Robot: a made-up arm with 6 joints.
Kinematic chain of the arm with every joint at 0, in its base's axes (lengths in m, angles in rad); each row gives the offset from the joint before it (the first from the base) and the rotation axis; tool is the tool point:
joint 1: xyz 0 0 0.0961 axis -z
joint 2: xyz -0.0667 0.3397 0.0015 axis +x
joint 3: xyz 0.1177 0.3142 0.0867 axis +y
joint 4: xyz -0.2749 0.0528 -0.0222 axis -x
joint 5: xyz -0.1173 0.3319 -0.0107 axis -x
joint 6: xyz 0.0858 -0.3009 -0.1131 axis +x
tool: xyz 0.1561 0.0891 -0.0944
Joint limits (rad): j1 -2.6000..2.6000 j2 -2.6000..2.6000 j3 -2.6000..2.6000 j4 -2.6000..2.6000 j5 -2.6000..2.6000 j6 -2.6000..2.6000
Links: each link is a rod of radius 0.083 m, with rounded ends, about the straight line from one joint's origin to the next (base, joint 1, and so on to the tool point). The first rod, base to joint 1, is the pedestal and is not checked.
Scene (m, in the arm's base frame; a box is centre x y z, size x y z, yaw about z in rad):
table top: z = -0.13
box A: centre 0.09 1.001 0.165 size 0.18 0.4 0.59 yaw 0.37
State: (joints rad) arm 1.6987 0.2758 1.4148 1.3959 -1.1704 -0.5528
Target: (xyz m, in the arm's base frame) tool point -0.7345 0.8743 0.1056
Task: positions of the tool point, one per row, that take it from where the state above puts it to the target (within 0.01 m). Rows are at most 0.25 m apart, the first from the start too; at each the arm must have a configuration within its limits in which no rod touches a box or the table.
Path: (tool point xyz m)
1: 0.2682 0.4675 0.2442
2: 0.1204 0.4369 0.2268
3: 0.0203 0.3701 0.2198
4: -0.0291 0.2951 0.2237
5: -0.0380 0.2361 0.2384
6: -0.0255 0.2083 0.2629
7: -0.2103 0.2451 0.2056
8: -0.3994 0.3378 0.1696
9: -0.5648 0.4835 0.1482
10: -0.6820 0.6696 0.1303
11: -0.7345 0.8743 0.1056

